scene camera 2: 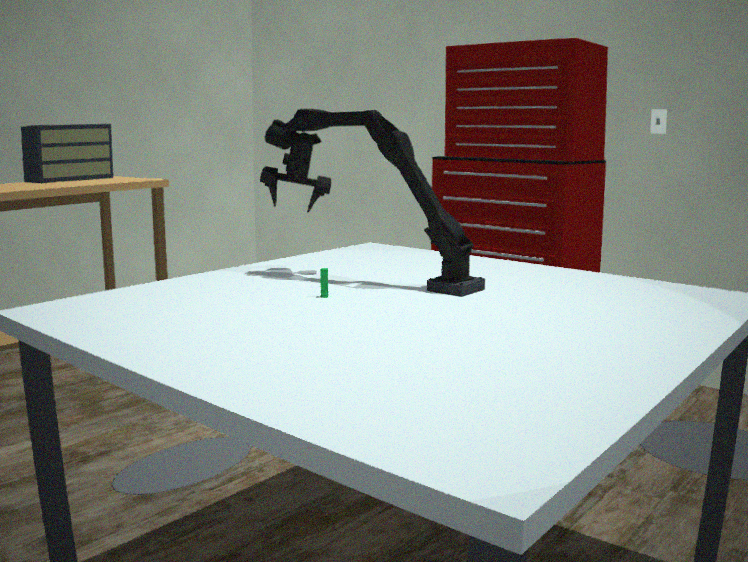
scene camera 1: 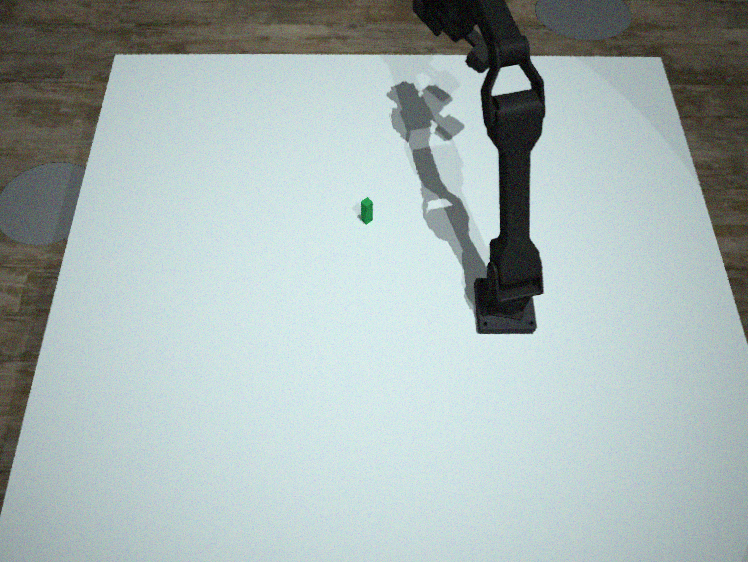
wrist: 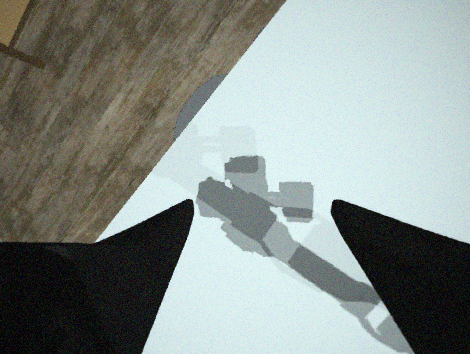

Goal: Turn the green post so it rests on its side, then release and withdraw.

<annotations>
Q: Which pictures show the gripper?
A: Scene camera 2, scene camera 1 and the wrist view: all of them.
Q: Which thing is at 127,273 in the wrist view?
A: The gripper.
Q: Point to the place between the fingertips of the gripper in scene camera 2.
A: At 291,209
</annotations>
